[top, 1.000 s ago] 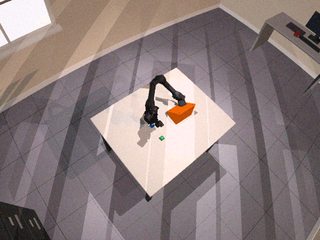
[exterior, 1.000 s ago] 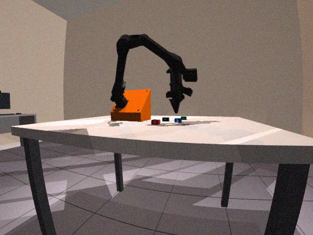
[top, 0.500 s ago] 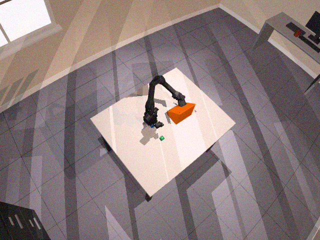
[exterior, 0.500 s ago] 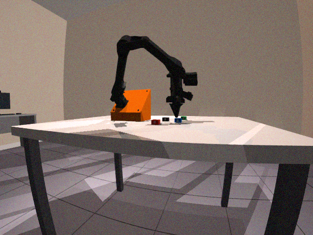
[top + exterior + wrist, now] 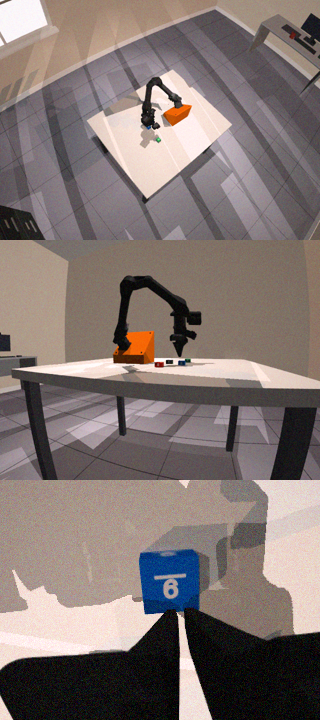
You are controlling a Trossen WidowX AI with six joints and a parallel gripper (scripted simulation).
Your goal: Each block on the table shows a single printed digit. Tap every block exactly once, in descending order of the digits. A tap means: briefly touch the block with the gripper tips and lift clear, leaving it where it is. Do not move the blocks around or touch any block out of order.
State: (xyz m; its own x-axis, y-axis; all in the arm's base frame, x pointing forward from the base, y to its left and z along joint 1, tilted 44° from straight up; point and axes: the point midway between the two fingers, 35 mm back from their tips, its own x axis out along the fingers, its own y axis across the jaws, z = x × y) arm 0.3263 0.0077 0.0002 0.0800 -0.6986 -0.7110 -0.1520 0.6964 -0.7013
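The blue block lies 3 cm below my gripper tip and 1 cm ahead of it. The rest, counted from my gripper tip: green block: 16 cm to the left, 3 cm below; black block: 7 cm behind, 4 cm to the left, 3 cm below; red block: 11 cm to the right, 6 cm behind, 3 cm below.
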